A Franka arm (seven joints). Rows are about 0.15 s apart.
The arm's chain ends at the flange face. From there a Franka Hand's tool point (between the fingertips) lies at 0.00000 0.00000 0.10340 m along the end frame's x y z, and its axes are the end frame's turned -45 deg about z.
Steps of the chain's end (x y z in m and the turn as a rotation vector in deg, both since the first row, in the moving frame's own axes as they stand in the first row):
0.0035, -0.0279, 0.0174, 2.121, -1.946, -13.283
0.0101, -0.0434, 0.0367, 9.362, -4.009, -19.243
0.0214, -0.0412, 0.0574, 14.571, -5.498, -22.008
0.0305, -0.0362, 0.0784, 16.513, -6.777, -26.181
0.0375, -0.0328, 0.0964, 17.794, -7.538, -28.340
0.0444, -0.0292, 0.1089, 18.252, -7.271, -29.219
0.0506, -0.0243, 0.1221, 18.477, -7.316, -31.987
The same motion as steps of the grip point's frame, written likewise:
0.0218, -0.0224, 0.0173, 2.876, 0.124, -13.283
0.0417, -0.0413, 0.0351, 9.455, 3.785, -19.243
0.0506, -0.0409, 0.0537, 14.191, 6.416, -22.008
0.0523, -0.0350, 0.0735, 16.469, 6.884, -26.181
0.0543, -0.0302, 0.0907, 17.912, 7.252, -28.340
0.0571, -0.0233, 0.1030, 18.047, 7.765, -29.219
0.0573, -0.0158, 0.1161, 18.238, 7.892, -31.987

